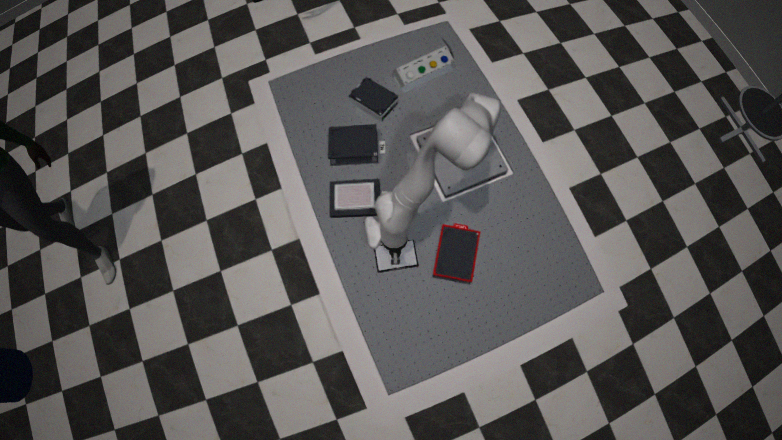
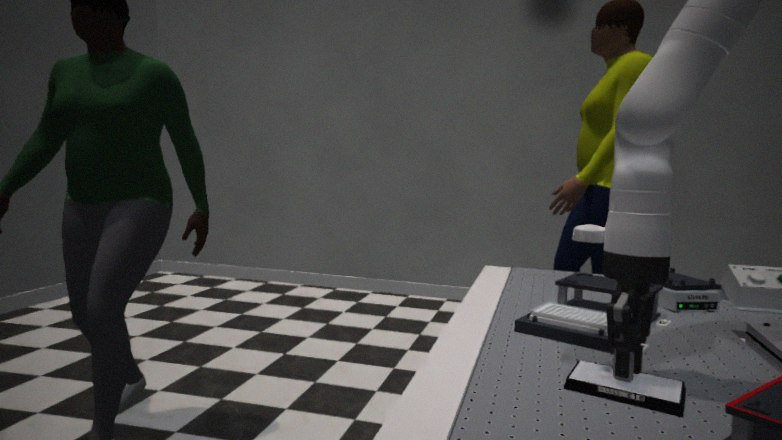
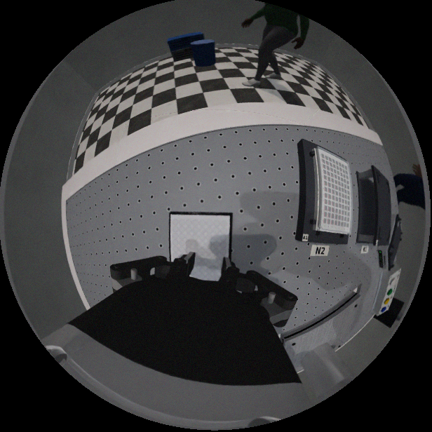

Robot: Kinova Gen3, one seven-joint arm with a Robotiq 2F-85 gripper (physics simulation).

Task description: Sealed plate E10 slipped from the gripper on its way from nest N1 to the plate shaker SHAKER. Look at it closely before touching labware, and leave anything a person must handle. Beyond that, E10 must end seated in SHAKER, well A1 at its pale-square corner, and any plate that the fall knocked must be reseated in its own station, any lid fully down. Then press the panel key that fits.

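Frame: origin at the arm's base, x ahead, y left, z up, level; centimetres.
Where they show: gripper, fingertip midpoint: (image 2: 627,376).
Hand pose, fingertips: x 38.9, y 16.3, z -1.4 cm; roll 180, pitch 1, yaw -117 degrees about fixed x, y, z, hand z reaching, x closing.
Each offset is from my fingertips to the centre of the thing. "spot": to the spot under its first point.
My gripper (image 1: 395,259) (image 2: 627,372) (image 3: 208,261) points down with its fingers partly open, nothing between them; the tips are at or just above a white quilted pad {dx +0.5, dy +1.2, dz -0.8 cm} (image 1: 382,262) (image 2: 661,388) (image 3: 200,230) with a black edge. A pale plate with many wells {dx +2.6, dy -22.0, dz +1.8 cm} (image 1: 354,195) (image 2: 568,317) (image 3: 334,192) lies on the dark nest N2 {dx +2.6, dy -22.0, dz +0.0 cm} (image 1: 334,213) (image 2: 546,335) (image 3: 302,200); its name and lid fit cannot be told. The dark raised stand N1 {dx -5.7, dy -38.8, dz +1.7 cm} (image 1: 352,142) (image 2: 585,281) (image 3: 382,205) shows no plate on top. The shaker {spot: dx -20.4, dy -50.7, dz +4.0 cm} (image 1: 374,97) (image 2: 690,295) has a green display. E10 cannot be identified.
The key panel {dx -43.4, dy -55.0, dz +2.7 cm} (image 1: 401,73) (image 2: 757,284) has white, green, yellow and blue keys. A red-edged dark stand (image 1: 457,252) (image 2: 765,407) is beside the pad. My arm's base plate (image 1: 451,183) is mid-table. A person in green (image 2: 114,131) and one in yellow (image 2: 596,131) are beyond the table.
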